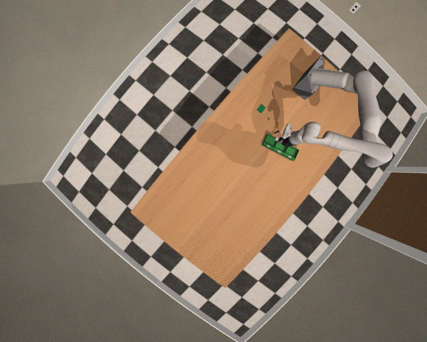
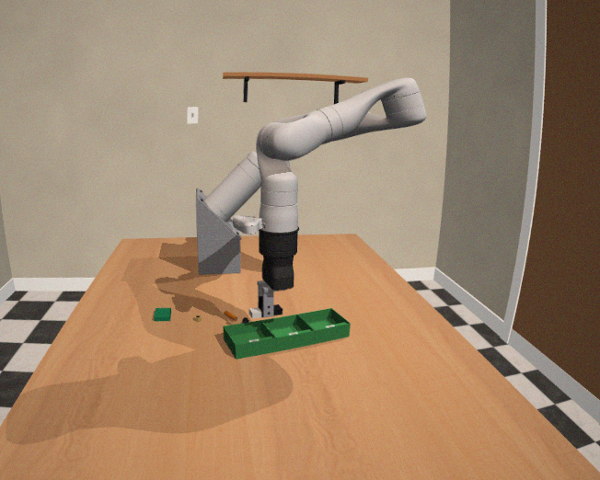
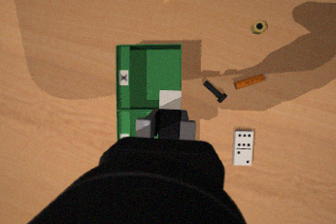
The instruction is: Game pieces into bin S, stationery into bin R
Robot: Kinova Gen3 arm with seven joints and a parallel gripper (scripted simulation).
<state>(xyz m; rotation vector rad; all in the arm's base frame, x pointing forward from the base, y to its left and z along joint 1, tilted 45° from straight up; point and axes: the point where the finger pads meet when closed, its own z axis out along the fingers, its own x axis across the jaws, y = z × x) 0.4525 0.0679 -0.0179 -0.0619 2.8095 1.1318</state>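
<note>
The green three-compartment tray is 2 cm ahead of my hand, 4 cm to the left of it and 5 cm below it. Also, from my hand: dark piece (6 cm behind, 3 cm to the right, 6 cm below); then orange stick (10 cm behind, 6 cm to the right, 7 cm below); then white domino (11 cm behind, 4 cm to the left, 7 cm below).
</note>
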